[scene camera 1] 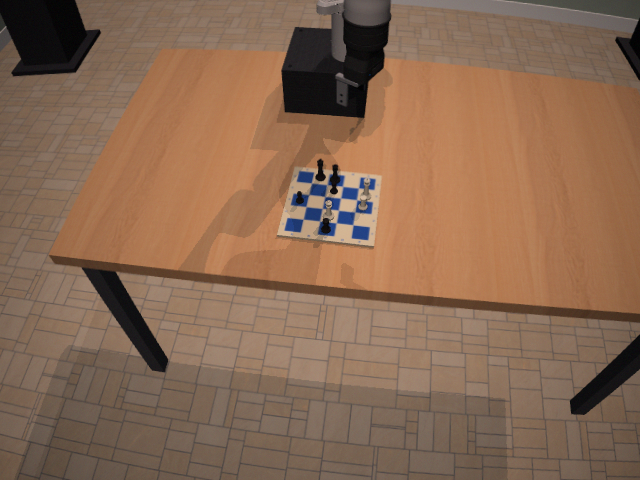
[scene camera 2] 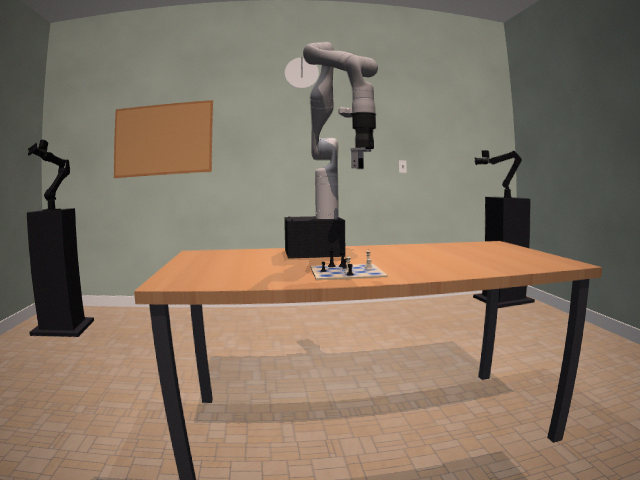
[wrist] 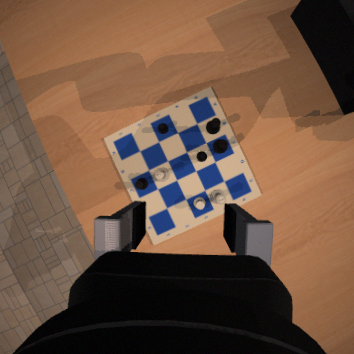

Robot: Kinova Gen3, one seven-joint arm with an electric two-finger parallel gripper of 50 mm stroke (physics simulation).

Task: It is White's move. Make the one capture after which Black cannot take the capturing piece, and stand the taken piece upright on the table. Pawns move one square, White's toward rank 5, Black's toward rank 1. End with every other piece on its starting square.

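Places are measured from the arm's base along level axes (x ahead, y left, z up), in millimetres.
Pixels of known places: gripper, between the fingertips: (scene camera 1: 351,96) (scene camera 2: 357,168) (wrist: 184,218); arm's base, origin of its link: (scene camera 2: 327,218).
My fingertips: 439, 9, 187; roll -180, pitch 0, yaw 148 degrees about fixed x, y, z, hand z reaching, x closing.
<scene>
Ahead of a thing's pixels: the offset from my fingertips to its top centre, as dx, dy, dz. Level surfaces: height alone.
My gripper (scene camera 1: 352,90) (scene camera 2: 358,159) (wrist: 184,218) is open and empty, high above the table. The blue-and-cream board (scene camera 1: 282,233) (wrist: 156,241) bears upright pieces. From the front in scene camera 1, a black piece @(+66, -46, -292) (scene camera 1: 325,225) (wrist: 141,183) is front-row centre, with a white piece @(+26, -41, -272) (scene camera 1: 328,208) (wrist: 160,174) directly behind. At the right edge, a shorter white piece @(-6, +37, -292) (scene camera 1: 363,202) (wrist: 199,203) is mid-row, a tall white piece @(-40, +44, -262) (scene camera 1: 366,187) (wrist: 218,196) behind it. A black pawn @(-18, -111, -293) (scene camera 1: 299,197) (wrist: 163,128) is at left; another @(-52, -32, -293) (scene camera 1: 333,188) (wrist: 201,156) stands before a black piece @(-89, -31, -272) (scene camera 1: 334,173) (wrist: 220,146), beside the tallest black piece @(-96, -67, -262) (scene camera 1: 320,169) (wrist: 213,125).
The wooden table @(dz -331) (scene camera 1: 465,180) (scene camera 2: 439,263) extends around the board. The arm's black base block (scene camera 1: 323,87) (scene camera 2: 314,237) stands behind the board at the table's rear. The arm's shadow falls across the table. Two black pedestals (scene camera 2: 54,268) (scene camera 2: 507,222) with small arms stand beyond the table.
</scene>
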